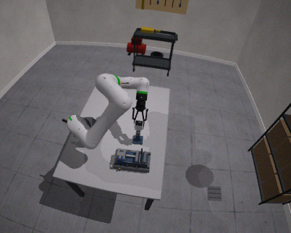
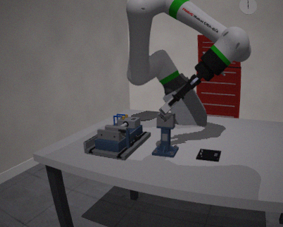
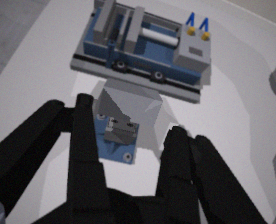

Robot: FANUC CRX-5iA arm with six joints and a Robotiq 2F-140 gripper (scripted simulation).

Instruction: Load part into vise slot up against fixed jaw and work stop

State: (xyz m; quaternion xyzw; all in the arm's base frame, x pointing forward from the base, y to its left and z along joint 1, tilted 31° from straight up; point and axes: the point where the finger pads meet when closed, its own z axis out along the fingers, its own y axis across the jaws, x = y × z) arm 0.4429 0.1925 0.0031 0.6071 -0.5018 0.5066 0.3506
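Now: the part 2 cm below my hand and 1 cm to the right of it. Also, from my hand: air cylinder rod: 24 cm to the right, 13 cm below; blue work stop: 16 cm to the right, 14 cm below, 8 cm ahead; black infeed plate: 20 cm below, 16 cm to the left, 3 cm behind.
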